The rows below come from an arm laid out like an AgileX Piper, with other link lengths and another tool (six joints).
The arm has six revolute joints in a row. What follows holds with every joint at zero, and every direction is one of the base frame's.
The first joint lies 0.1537 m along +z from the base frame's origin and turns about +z.
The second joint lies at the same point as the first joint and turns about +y.
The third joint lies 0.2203 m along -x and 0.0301 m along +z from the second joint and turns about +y.
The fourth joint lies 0.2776 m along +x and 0.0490 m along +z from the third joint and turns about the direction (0.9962, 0, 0.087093).
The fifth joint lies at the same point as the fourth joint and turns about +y.
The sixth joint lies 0.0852 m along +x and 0.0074 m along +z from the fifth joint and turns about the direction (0.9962, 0, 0.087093).
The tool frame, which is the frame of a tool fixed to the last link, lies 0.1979 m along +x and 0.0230 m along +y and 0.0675 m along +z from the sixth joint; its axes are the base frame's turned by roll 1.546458, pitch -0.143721 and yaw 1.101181 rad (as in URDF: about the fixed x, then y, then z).
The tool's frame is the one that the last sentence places.
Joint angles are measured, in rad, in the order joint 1, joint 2, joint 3, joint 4, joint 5, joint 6. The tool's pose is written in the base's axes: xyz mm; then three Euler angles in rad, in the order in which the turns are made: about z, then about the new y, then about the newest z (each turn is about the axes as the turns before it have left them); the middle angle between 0 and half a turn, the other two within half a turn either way. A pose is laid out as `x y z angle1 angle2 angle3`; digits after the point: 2 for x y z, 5 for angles.
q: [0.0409, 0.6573, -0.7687, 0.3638, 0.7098, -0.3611]
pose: 376.04 108.58 308.05 -0.23280 2.05050 1.47900
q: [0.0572, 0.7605, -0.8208, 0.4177, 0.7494, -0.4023]
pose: 382.78 128.09 290.85 -0.17487 2.12924 1.47444
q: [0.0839, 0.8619, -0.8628, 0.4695, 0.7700, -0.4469]
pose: 388.55 150.34 273.19 -0.10885 2.19576 1.47567
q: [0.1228, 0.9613, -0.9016, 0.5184, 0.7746, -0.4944]
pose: 392.92 175.94 257.28 -0.03448 2.24621 1.48109
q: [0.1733, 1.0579, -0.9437, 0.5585, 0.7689, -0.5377]
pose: 395.71 204.24 244.19 0.04240 2.28128 1.48637
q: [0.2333, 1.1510, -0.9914, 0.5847, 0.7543, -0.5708]
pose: 397.40 234.04 233.86 0.11375 2.30223 1.48662
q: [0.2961, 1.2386, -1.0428, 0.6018, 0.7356, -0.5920]
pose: 397.98 263.96 225.72 0.17799 2.31500 1.48680
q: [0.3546, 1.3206, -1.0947, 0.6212, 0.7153, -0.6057]
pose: 398.05 292.81 219.42 0.23818 2.32420 1.49708
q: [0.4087, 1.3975, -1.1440, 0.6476, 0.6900, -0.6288]
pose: 397.47 320.99 214.44 0.29584 2.32353 1.50852
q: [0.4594, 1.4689, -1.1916, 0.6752, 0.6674, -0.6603]
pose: 394.68 348.44 209.60 0.35141 2.31775 1.51398
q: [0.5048, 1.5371, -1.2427, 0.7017, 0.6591, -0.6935]
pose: 389.01 374.78 204.62 0.40948 2.31572 1.51756
